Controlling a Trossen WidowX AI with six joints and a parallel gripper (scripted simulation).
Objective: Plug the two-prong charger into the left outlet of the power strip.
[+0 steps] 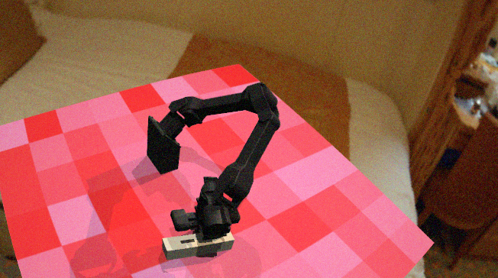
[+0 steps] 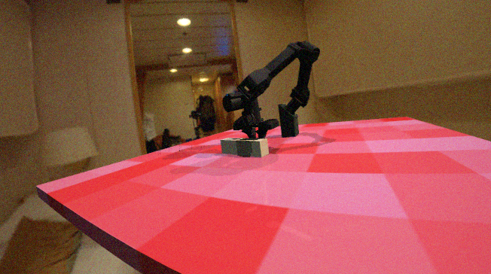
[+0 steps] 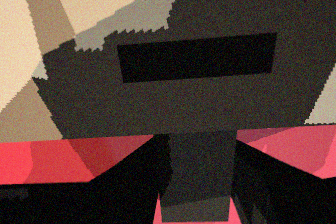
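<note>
Right now the dark grey charger is 20 mm ahead of my gripper tip, 10 mm to the right of it and 10 mm above it.
</note>
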